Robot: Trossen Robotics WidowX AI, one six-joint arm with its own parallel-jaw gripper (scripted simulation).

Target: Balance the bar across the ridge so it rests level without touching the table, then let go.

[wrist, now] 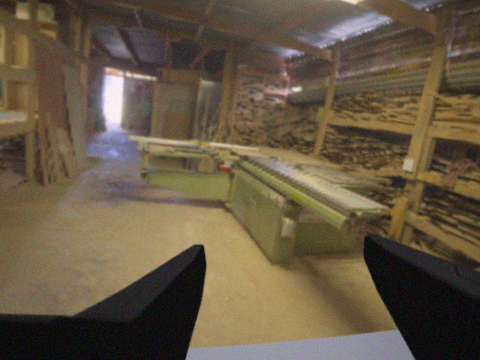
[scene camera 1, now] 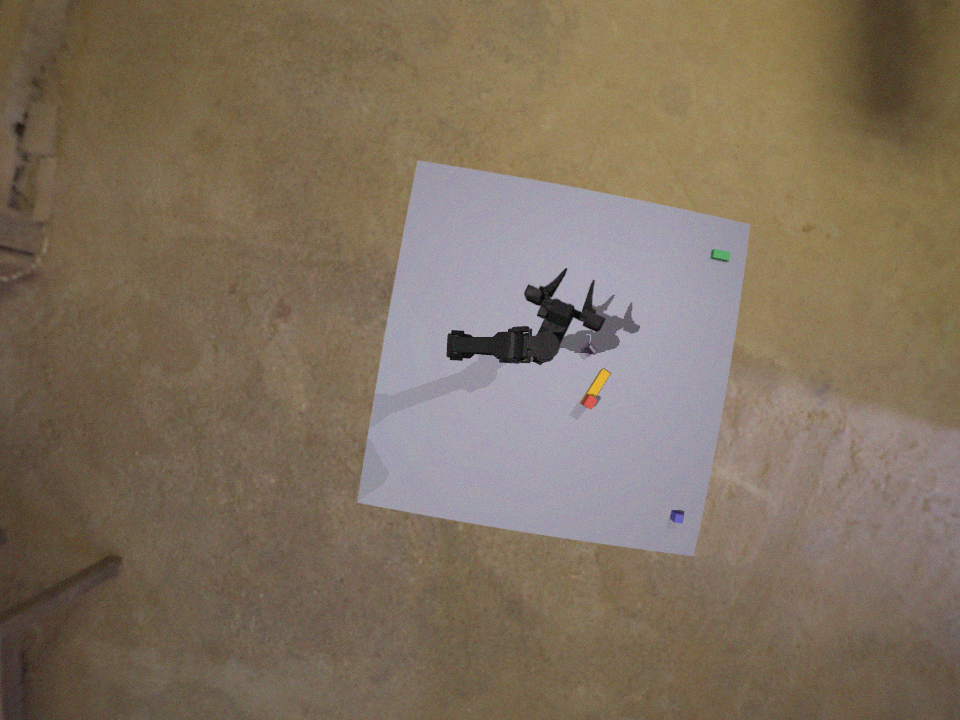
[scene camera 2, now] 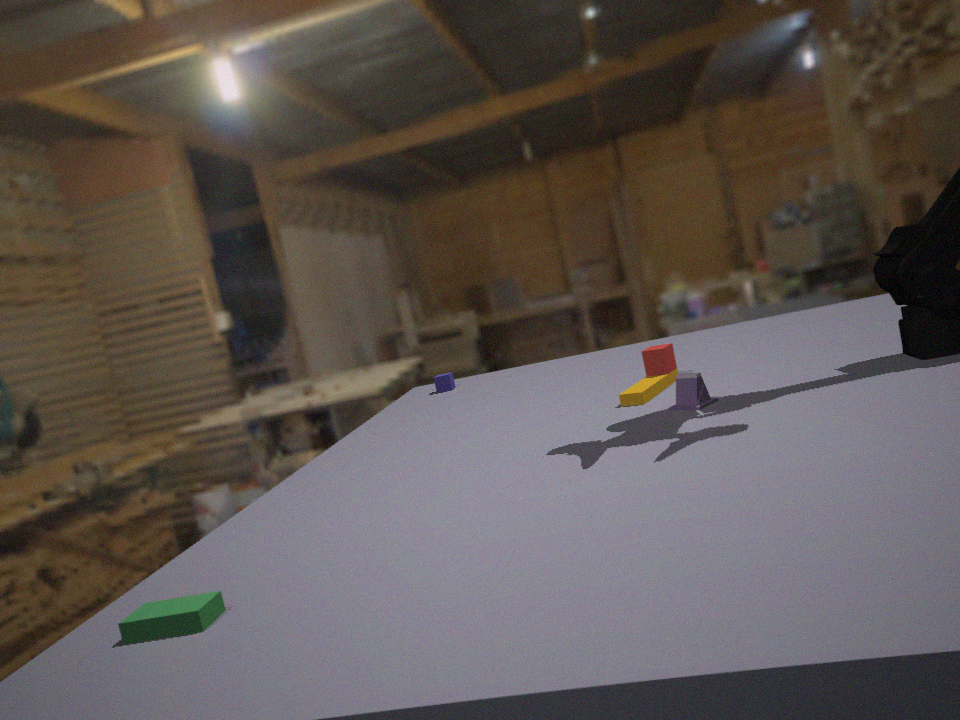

my gripper: wrist; scene camera 1; not seen in scene camera 2 (out of frame)
same spot on my gripper: [wrist: 161, 308] = [scene camera 1: 557, 284]
